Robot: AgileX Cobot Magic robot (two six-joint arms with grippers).
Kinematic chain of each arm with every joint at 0, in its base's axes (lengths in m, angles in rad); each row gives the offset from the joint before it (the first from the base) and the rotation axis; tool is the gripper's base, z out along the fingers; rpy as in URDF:
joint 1: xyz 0 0 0.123 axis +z
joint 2: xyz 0 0 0 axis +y
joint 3: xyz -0.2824 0 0.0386 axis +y
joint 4: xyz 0.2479 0 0.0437 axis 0.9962 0 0.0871
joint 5: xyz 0 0 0 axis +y
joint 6: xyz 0.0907 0 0.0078 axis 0.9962 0 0.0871
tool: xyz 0 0 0 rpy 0 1.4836 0
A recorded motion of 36 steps. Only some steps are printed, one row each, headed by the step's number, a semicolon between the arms.
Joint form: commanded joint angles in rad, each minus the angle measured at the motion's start. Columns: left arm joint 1, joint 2, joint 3, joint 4, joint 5, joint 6; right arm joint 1, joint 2, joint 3, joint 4, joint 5, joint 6.
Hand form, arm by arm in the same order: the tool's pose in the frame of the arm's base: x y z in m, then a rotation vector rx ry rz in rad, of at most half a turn. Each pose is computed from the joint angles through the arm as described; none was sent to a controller.
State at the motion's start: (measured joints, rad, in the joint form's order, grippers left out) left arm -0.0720 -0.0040 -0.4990 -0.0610 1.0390 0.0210; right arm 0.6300 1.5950 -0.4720 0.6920 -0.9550 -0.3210
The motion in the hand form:
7: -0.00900 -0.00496 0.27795 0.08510 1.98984 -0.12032; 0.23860 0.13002 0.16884 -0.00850 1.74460 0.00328
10: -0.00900 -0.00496 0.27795 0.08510 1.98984 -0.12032; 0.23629 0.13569 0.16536 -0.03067 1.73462 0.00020
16: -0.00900 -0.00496 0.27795 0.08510 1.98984 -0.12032; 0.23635 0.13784 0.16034 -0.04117 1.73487 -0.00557
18: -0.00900 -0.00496 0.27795 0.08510 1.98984 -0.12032; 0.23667 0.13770 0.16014 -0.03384 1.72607 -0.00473
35: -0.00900 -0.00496 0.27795 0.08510 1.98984 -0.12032; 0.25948 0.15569 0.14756 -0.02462 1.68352 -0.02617
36: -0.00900 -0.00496 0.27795 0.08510 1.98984 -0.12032; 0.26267 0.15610 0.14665 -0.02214 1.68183 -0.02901
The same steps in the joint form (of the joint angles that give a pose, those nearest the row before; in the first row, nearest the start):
7: 0.0030 -0.0290 0.0030 -0.0101 -0.0020 -0.0080; 0.0850 0.0770 0.0010 0.1300 -0.1090 -0.0160
10: 0.0030 -0.0290 0.0030 -0.0101 -0.0020 -0.0080; 0.1110 0.0990 0.0010 0.1340 -0.1380 -0.0160
16: 0.0030 -0.0290 0.0030 -0.0101 -0.0020 -0.0080; 0.1180 0.1240 0.0010 0.1300 -0.1560 -0.0070
18: 0.0030 -0.0290 0.0030 -0.0101 -0.0020 -0.0080; 0.1180 0.1290 0.0010 0.1290 -0.1690 0.0020
35: 0.0030 -0.0290 0.0030 -0.0101 -0.0020 -0.0080; 0.1150 0.2630 -0.1060 0.1240 -0.2330 0.0150
36: 0.0030 -0.0290 0.0030 -0.0101 -0.0020 -0.0080; 0.1080 0.2730 -0.1170 0.1200 -0.2330 0.0150

